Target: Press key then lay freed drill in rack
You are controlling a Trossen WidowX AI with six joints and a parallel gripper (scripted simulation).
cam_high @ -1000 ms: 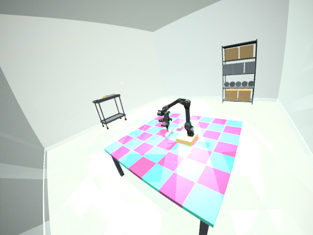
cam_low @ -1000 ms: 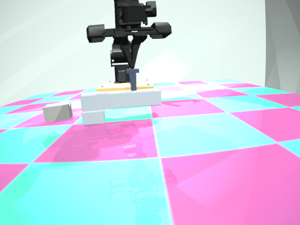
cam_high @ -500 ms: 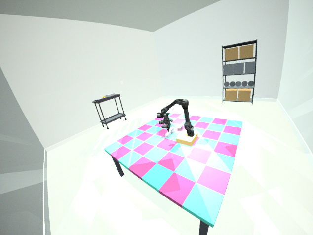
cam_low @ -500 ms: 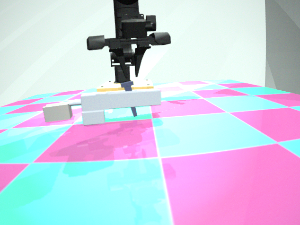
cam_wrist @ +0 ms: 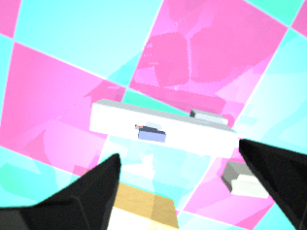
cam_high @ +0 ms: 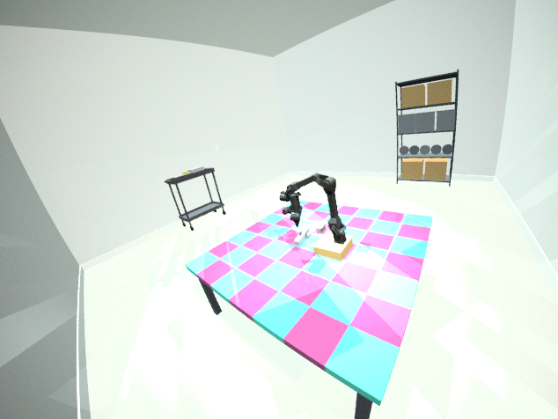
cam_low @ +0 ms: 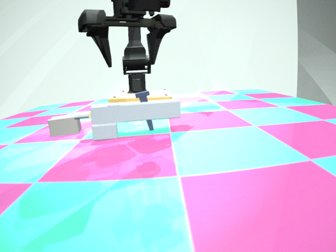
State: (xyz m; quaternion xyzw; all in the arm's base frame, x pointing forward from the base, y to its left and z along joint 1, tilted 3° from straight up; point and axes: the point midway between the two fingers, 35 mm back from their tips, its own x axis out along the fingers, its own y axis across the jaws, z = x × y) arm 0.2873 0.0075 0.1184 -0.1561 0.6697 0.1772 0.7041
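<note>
Now: gripper tip 10 mm past the drill, 70 mm to the left of it and 90 mm above it. The rest, counted from my gripper tip: blue t-shaped key: 20 mm behind, 20 mm to the left, 90 mm below; then small grey block: 60 mm behind, 180 mm to the right, 120 mm below; then white housing block: 20 mm behind, 10 mm to the right, 100 mm below.
</note>
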